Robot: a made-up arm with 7 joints.
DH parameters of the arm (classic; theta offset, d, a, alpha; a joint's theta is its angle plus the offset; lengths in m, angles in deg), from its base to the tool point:
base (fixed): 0 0.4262 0.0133 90
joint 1: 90 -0.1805 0.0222 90
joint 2: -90 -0.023 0.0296 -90
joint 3: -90 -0.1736 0.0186 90
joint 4: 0 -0.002 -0.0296 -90
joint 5: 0 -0.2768 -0.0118 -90
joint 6: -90 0.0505 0.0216 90
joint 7: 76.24 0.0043 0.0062 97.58
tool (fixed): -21.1 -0.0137 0 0
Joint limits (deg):
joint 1: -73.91..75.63
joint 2: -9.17..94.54
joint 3: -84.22..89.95
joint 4: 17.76..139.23
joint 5: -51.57..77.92
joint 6: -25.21..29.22
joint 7: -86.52..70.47
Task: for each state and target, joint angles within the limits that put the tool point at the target. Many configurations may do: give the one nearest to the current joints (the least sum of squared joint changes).
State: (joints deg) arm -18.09 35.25 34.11 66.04 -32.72 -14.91 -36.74
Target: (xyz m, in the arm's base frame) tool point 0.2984 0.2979 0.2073
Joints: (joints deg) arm 15.57 1.34 2.73 61.61 -31.26 -18.13 -32.44
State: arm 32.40 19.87 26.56 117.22 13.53 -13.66 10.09
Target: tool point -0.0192 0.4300 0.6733
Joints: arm 45.10 62.07 43.94 110.46 14.33 -16.30 10.13
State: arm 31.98 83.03 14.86 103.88 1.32 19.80 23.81
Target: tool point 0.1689 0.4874 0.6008
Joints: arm 28.08 66.69 19.82 82.24 4.87 19.44 23.53
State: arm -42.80 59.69 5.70 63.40 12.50 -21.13 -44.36
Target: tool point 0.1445 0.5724 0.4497
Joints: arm -25.03 59.54 43.49 71.15 3.28 -14.31 -49.79
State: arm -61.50 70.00 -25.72 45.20 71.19 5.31 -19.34
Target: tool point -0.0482 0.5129 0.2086
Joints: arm -63.83 74.60 -31.08 66.12 72.41 7.01 -21.78
